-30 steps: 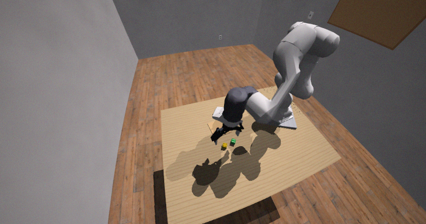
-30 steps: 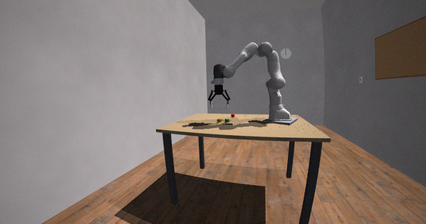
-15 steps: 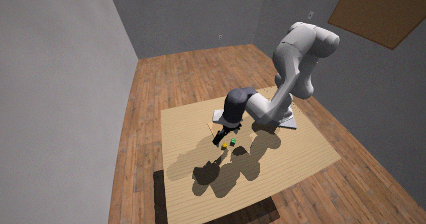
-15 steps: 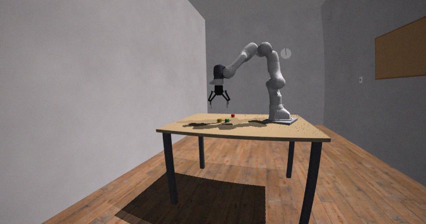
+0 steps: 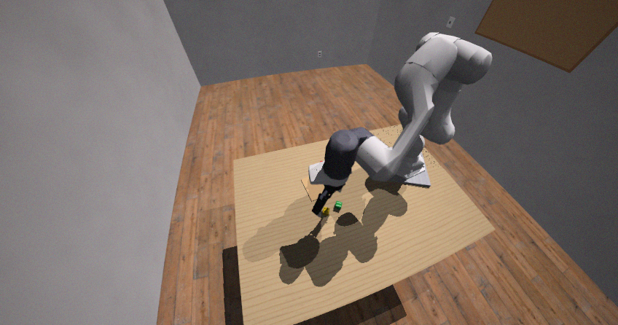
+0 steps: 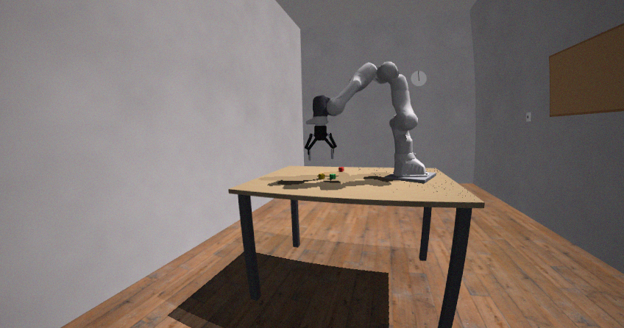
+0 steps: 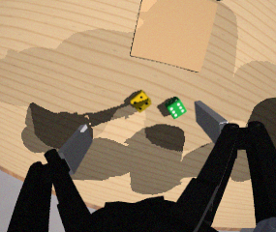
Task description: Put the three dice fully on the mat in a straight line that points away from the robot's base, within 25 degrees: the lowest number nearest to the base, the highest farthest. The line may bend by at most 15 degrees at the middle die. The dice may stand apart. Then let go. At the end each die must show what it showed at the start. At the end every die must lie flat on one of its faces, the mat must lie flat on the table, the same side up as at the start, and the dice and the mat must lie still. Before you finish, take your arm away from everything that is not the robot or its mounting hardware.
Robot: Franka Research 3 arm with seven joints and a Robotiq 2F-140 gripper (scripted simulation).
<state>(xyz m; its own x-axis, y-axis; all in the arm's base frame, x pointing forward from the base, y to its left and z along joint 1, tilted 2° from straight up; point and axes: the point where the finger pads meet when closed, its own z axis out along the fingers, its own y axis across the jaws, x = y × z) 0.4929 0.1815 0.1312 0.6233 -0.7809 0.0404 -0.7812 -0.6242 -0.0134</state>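
The yellow die lies 12 cm below my hand. The rest, counted from my hand: green die (7 cm behind, 2 cm to the right, 12 cm below); then red die (5 cm behind, 28 cm to the right, 12 cm below); then tan mat (15 cm to the right, 13 cm below).
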